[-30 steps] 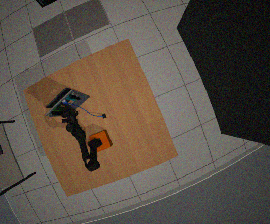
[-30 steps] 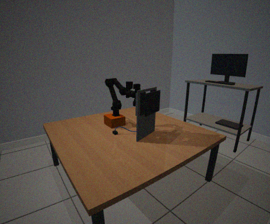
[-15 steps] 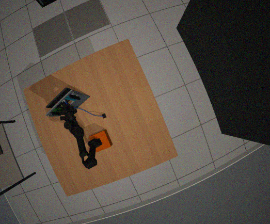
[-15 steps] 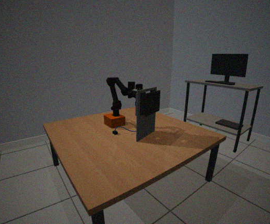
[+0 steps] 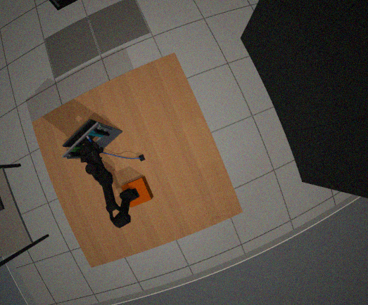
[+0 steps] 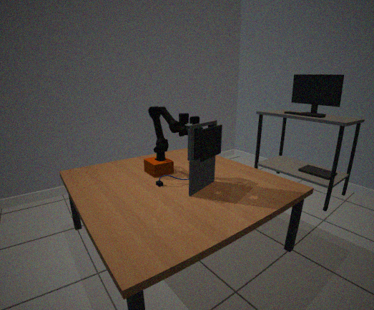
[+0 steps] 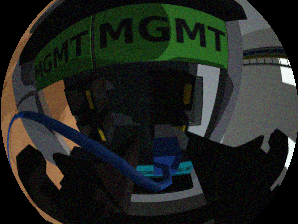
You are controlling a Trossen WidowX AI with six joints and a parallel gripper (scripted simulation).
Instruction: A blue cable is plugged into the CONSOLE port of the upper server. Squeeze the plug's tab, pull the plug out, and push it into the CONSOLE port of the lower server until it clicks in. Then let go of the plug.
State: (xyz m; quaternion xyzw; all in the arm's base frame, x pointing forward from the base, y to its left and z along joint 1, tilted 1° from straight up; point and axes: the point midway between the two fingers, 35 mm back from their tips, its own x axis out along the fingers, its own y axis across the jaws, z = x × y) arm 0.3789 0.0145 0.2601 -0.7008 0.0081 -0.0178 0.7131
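Right now my gripper tip is 10 mm below the blue plug. From my gripper tip the other things lie so: black end piece 330 mm below, 220 mm behind, 160 mm to the right.
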